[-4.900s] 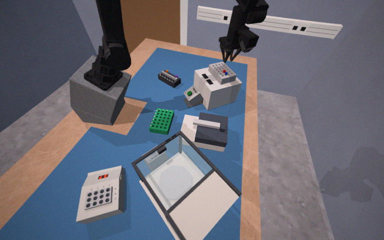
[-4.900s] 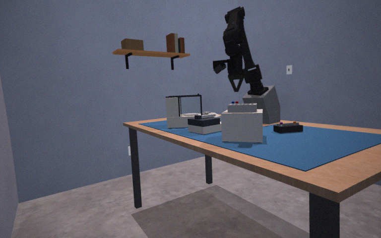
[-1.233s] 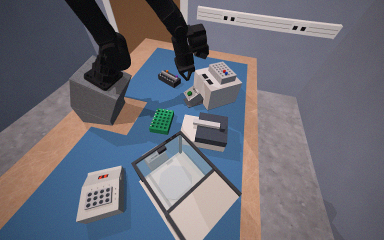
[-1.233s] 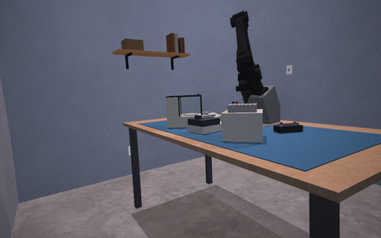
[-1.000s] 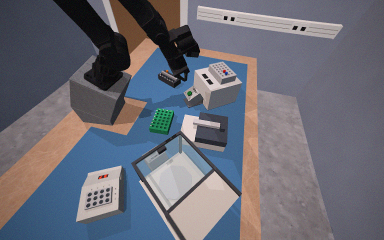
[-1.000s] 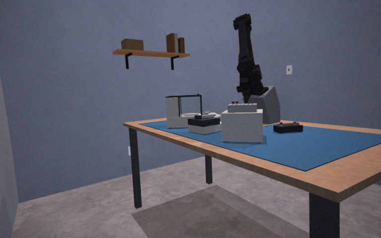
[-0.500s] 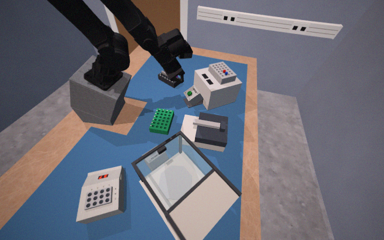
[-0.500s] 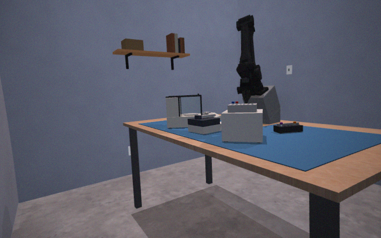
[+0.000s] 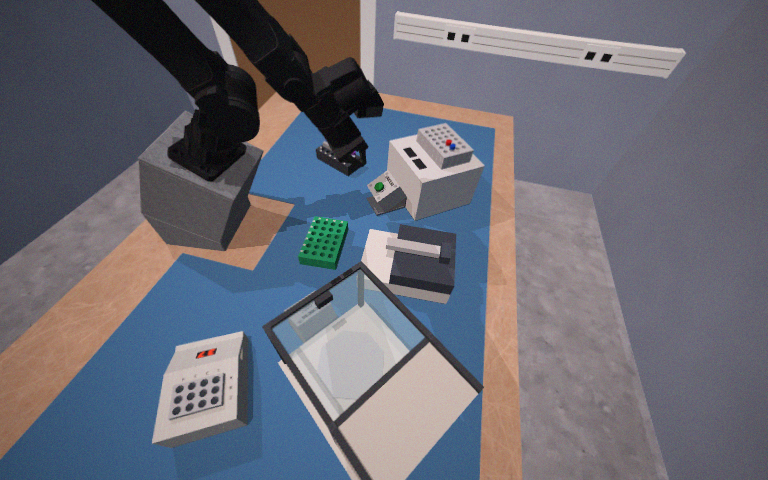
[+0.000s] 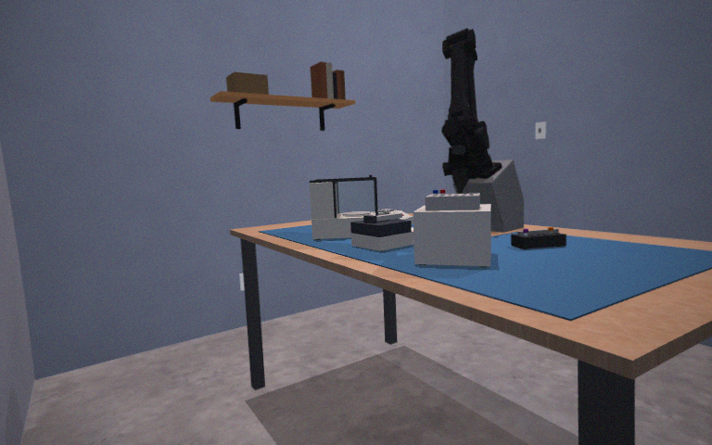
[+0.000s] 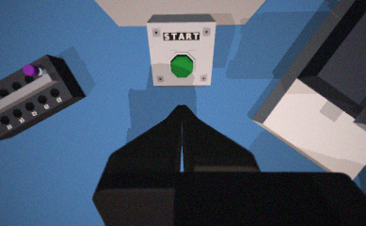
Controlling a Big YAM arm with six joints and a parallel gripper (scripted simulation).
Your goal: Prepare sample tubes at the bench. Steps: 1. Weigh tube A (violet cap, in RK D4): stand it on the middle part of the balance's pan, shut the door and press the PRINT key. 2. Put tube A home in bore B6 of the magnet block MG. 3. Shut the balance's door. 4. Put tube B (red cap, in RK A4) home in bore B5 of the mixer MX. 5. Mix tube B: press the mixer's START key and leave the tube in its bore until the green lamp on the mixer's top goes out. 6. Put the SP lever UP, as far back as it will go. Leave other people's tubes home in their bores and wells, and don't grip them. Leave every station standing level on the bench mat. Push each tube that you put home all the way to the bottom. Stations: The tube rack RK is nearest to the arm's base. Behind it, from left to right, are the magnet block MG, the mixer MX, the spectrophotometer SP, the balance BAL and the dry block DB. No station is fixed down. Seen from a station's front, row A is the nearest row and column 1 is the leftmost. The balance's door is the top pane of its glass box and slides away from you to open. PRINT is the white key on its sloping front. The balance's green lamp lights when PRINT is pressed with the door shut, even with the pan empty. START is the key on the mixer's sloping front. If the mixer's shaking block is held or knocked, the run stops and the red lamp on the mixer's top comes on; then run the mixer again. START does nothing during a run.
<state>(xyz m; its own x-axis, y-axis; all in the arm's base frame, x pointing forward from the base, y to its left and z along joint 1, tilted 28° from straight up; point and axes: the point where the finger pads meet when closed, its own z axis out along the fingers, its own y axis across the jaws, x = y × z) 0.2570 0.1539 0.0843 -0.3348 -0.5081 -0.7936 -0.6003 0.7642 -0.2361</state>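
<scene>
My gripper is now 90 mm above the green start key, 40 mm short of it and 30 mm to the right of it. From my hand the other things lie so: blue-capped tube (190 mm ahead, 110 mm to the left); then green rack RK (150 mm to the right, 140 mm below, 40 mm behind); then grey shaking block (160 mm ahead, 150 mm to the left, 10 mm below).
</scene>
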